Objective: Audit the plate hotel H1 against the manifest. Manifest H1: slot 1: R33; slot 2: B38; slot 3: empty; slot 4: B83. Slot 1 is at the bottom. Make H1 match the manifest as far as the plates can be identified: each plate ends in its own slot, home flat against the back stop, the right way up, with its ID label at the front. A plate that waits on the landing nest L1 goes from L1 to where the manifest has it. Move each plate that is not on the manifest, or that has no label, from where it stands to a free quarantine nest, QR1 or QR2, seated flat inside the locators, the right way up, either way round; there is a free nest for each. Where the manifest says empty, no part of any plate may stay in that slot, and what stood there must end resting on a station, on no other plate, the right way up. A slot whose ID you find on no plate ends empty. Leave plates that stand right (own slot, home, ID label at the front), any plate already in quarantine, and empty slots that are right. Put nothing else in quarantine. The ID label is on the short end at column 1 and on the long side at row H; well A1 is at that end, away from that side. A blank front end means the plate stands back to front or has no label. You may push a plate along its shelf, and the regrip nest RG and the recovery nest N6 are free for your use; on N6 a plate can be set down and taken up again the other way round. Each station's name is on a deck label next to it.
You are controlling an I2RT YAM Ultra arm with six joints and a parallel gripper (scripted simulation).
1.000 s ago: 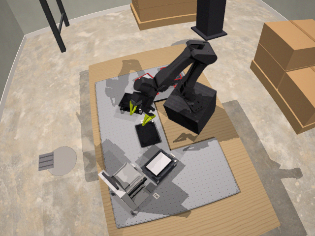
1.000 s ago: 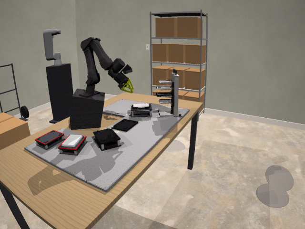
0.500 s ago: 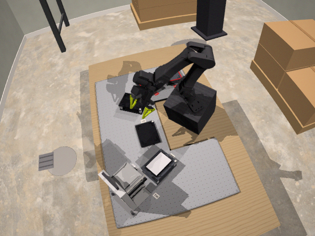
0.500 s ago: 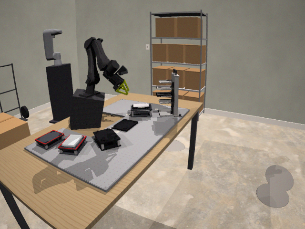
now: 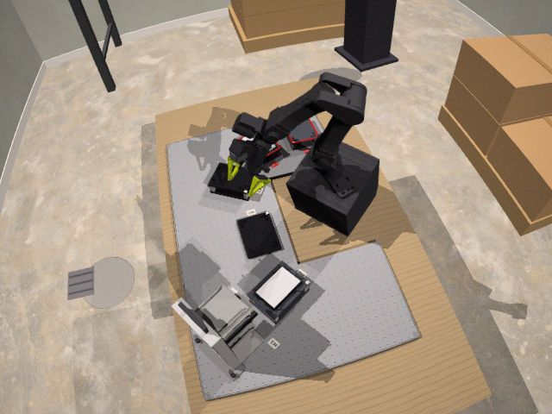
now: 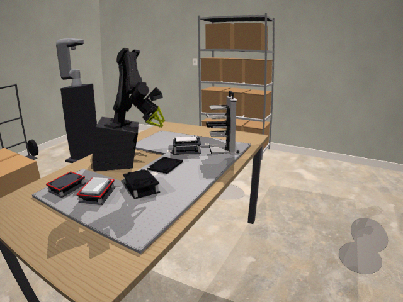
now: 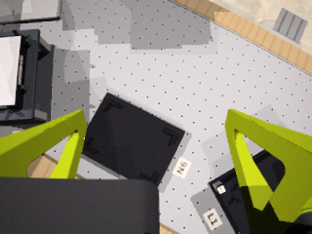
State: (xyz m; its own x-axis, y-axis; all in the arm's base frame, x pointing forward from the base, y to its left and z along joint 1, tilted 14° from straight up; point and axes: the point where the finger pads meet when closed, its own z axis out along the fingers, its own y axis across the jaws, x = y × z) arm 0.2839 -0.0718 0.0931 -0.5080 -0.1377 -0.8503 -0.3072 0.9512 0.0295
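The regrip nest lies 2 cm ahead of my hand, 28 cm to the left of it and 19 cm below it. Also, from my hand: RG deck label: 8 cm behind, 25 cm to the left, 25 cm below; dark well plate: 19 cm ahead, 35 cm to the left, 9 cm below; N6 deck label: 3 cm behind, 6 cm to the right, 25 cm below.
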